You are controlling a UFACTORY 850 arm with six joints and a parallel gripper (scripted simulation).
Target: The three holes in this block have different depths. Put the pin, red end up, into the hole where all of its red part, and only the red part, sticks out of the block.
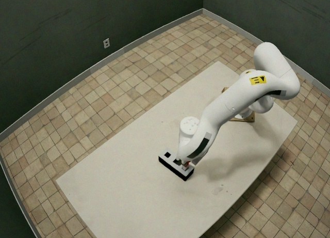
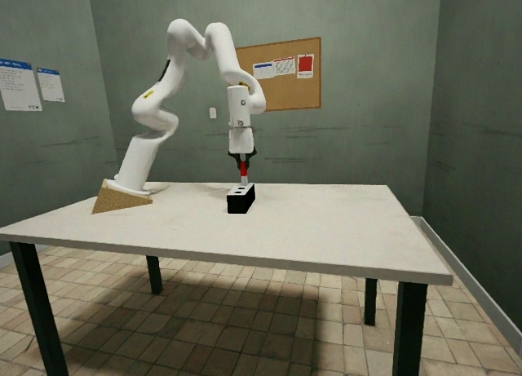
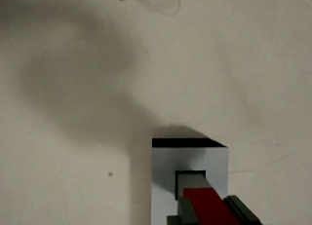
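The pin lies 1 cm below my hand. The rest, counted from my hand: black block 12 cm below, 6 cm to the right.
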